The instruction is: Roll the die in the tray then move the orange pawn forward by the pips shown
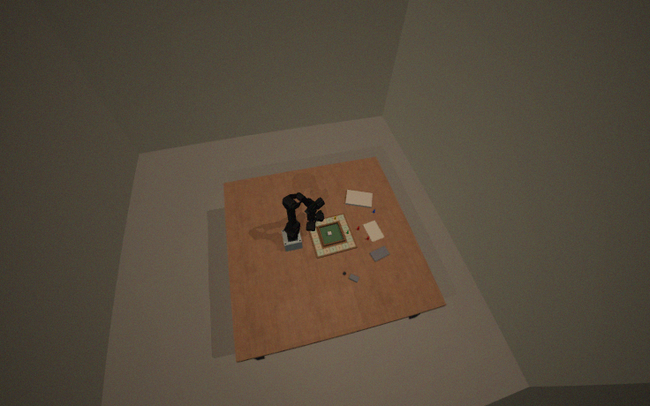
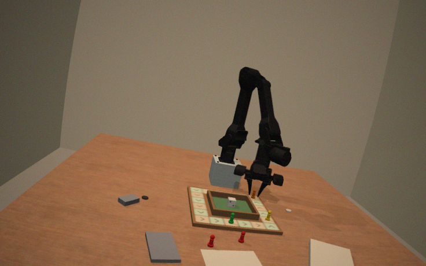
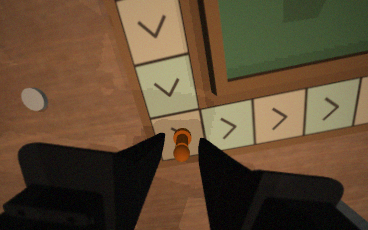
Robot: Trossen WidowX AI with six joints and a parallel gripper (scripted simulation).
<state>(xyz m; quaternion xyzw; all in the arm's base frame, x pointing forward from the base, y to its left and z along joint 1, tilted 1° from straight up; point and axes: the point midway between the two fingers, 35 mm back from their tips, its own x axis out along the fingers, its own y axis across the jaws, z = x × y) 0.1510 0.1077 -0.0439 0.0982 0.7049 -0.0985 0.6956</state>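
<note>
Right now my gripper tip is 11 cm short of the white die and 10 cm to the left of it. The rest, counted from my gripper tip: green tray 12 cm ahead, 10 cm to the right, 1 cm below; then orange pawn 1 cm above; then white disc 5 cm ahead, 14 cm to the left, 2 cm below.
</note>
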